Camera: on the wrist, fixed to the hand. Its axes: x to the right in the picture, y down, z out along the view.
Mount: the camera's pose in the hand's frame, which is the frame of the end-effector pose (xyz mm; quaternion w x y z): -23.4 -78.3 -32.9 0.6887 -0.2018 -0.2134 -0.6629
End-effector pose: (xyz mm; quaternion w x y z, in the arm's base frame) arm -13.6 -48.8 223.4 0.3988 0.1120 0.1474 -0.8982
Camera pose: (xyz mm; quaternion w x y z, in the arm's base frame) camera -54.2 28.8 214.0 0.2667 0.2927 -0.2719 0.8771
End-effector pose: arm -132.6 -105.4 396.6 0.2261 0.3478 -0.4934 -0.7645
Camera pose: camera -92.6 -76.8 323.5 0.3862 -0.3578 0.0032 0.8502
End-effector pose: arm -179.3 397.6 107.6 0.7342 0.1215 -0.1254 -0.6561
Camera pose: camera -243.6 412.7 49.3 0.0685 -0.1214 -0.0301 -0.9898
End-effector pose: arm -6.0 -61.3 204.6 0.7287 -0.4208 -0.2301 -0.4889
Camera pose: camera -89.2 -89.9 199.8 0.0437 -0.3886 -0.4942 -0.7764
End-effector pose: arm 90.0 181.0 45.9 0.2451 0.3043 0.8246 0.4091
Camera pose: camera 61.2 109.7 3.0 0.6774 -0.2992 0.6348 0.2207
